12 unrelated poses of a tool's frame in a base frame.
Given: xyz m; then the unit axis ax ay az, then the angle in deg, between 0 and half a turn.
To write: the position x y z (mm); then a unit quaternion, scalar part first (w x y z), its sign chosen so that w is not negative. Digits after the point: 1 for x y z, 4 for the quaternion.
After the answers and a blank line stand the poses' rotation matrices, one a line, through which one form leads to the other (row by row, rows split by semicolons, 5 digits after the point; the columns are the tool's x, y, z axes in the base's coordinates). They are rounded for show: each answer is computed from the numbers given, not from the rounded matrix.
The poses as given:
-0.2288, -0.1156, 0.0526, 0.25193, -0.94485, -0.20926, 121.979
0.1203, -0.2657, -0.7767, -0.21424, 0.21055, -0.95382, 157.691
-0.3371, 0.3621, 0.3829, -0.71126, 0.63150, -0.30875, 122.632
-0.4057, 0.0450, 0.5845, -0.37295, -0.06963, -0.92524, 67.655
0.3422, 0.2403, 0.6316, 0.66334, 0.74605, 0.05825, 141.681
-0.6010, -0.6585, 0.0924, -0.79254, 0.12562, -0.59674, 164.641
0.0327, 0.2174, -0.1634, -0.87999, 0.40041, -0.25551, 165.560
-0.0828, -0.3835, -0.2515, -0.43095, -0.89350, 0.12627, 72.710
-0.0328, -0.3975, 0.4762, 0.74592, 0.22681, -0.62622, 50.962
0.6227, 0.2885, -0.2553, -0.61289, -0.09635, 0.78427, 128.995
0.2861, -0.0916, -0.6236, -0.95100, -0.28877, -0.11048, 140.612
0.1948, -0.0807, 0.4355, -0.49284, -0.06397, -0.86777, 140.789
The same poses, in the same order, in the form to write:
-228.8, -115.6, 52.6, 0.4850, 0.2203, -0.8263, -0.1830
120.3, -265.7, -776.7, 0.1935, -0.2102, 0.2066, -0.9358
-337.1, 362.1, 382.9, 0.4800, -0.6240, 0.5540, -0.2709
-405.7, 45.0, 584.5, 0.8307, -0.2076, -0.0388, -0.5151
342.2, 240.3, 631.6, 0.3282, 0.6266, 0.7047, 0.0550
-601.0, -658.5, 92.4, 0.1336, -0.7854, 0.1245, -0.5914
32.7, 217.4, -163.4, 0.1257, -0.8730, 0.3972, -0.2535
-82.8, -383.5, -251.5, 0.8054, -0.2555, -0.5297, 0.0749
-32.8, -397.5, 476.2, 0.9027, 0.3209, 0.0976, -0.2694
622.7, 288.5, -255.3, 0.4306, -0.5532, -0.0870, 0.7079
286.1, -91.6, -623.6, 0.3370, -0.8954, -0.2719, -0.1040
194.8, -80.7, 435.5, 0.3355, -0.4643, -0.0603, -0.8175

-0.43253 -0.18660 -0.88210; -0.54161 0.83594 0.08874; 0.72082 0.51613 -0.46263
-0.83679 0.27523 0.47332; -0.44891 -0.83981 -0.30529; 0.31347 -0.46795 0.82629
0.23944 -0.43135 0.86983; -0.95137 0.07459 0.29887; -0.19380 -0.89910 -0.39251
0.46639 0.87186 0.14948; -0.83967 0.38319 0.38488; 0.27828 -0.30501 0.91078
0.00067 0.84704 0.53153; 0.91927 0.20870 -0.33374; -0.39362 0.48885 -0.77852
0.26952 -0.03751 0.96226; -0.35362 -0.93329 0.06267; 0.89572 -0.35717 -0.26480
0.55590 -0.62987 0.54244; -0.75730 -0.65282 0.01805; 0.34274 -0.42083 -0.83990
0.42773 0.15005 -0.89137; 0.39118 0.85827 0.33219; 0.81488 -0.49077 0.30841
0.83580 0.54903 0.00326; -0.42378 0.64888 -0.63196; -0.34908 0.52680 0.77500
-0.01725 -0.51333 -0.85802; 0.70575 -0.61413 0.35323; -0.70825 -0.59945 0.37287
0.83052 0.55697 0.00302; 0.41676 -0.62503 0.66004; 0.36951 -0.54692 -0.75123
-0.34374 0.60454 0.71860; -0.49263 -0.76756 0.41008; 0.79948 -0.21304 0.56165

